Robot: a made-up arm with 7 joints. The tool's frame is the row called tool.
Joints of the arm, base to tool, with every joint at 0 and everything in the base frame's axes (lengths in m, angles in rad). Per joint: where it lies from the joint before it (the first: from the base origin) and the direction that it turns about. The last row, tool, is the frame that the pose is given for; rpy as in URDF.
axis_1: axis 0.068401 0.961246 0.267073 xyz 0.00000 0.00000 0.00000
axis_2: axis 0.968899 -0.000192 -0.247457 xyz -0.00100 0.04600 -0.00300
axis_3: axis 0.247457 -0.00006 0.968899 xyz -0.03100 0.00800 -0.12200
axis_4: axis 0.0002 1 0.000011 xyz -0.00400 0.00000 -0.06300
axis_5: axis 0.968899 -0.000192 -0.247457 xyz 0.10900 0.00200 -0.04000
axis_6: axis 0.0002 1 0.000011 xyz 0.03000 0.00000 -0.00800
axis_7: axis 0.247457 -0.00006 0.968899 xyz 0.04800 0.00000 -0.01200
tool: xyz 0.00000 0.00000 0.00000 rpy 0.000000 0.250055 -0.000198
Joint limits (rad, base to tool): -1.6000..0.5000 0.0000..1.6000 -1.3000..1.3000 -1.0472..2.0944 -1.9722..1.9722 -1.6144..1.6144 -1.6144..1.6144
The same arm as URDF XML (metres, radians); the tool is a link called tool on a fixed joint. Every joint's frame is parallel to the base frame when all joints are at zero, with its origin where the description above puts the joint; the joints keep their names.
<robot name="arm">
<link name="base_link"/>
<link name="link1"/>
<link name="link2"/>
<link name="link3"/>
<link name="link4"/>
<link name="link5"/>
<link name="link6"/>
<link name="link7"/>
<link name="tool"/>
<joint name="axis_1" type="revolute"><parent link="base_link"/><child link="link1"/><origin xyz="0 0 0" rpy="0 0 0"/><axis xyz="0.068403 0.961235 0.26711"/><limit lower="-1.6" upper="0.5"/></joint>
<joint name="axis_2" type="revolute"><parent link="link1"/><child link="link2"/><origin xyz="-0.001 0.046 -0.003" rpy="0 0 0"/><axis xyz="0.968889 -0.0002 -0.247497"/><limit lower="0" upper="1.6"/></joint>
<joint name="axis_3" type="revolute"><parent link="link2"/><child link="link3"/><origin xyz="-0.031 0.008 -0.122" rpy="0 0 0"/><axis xyz="0.247497 -0.0001 0.968889"/><limit lower="-1.3" upper="1.3"/></joint>
<joint name="axis_4" type="revolute"><parent link="link3"/><child link="link4"/><origin xyz="-0.004 0 -0.063" rpy="0 0 0"/><axis xyz="0.0002 1 0"/><limit lower="-1.0472" upper="2.0944"/></joint>
<joint name="axis_5" type="revolute"><parent link="link4"/><child link="link5"/><origin xyz="0.109 0.002 -0.04" rpy="0 0 0"/><axis xyz="0.968889 -0.0002 -0.247497"/><limit lower="-1.9722" upper="1.9722"/></joint>
<joint name="axis_6" type="revolute"><parent link="link5"/><child link="link6"/><origin xyz="0.03 0 -0.008" rpy="0 0 0"/><axis xyz="0.0002 1 0"/><limit lower="-1.6144" upper="1.6144"/></joint>
<joint name="axis_7" type="revolute"><parent link="link6"/><child link="link7"/><origin xyz="0.048 0 -0.012" rpy="0 0 0"/><axis xyz="0.247497 -0.0001 0.968889"/><limit lower="-1.6144" upper="1.6144"/></joint>
<joint name="tool_fixed" type="fixed"><parent link="link7"/><child link="tool"/><origin xyz="0 0 0" rpy="0 0.2501 -0.0002"/></joint>
</robot>

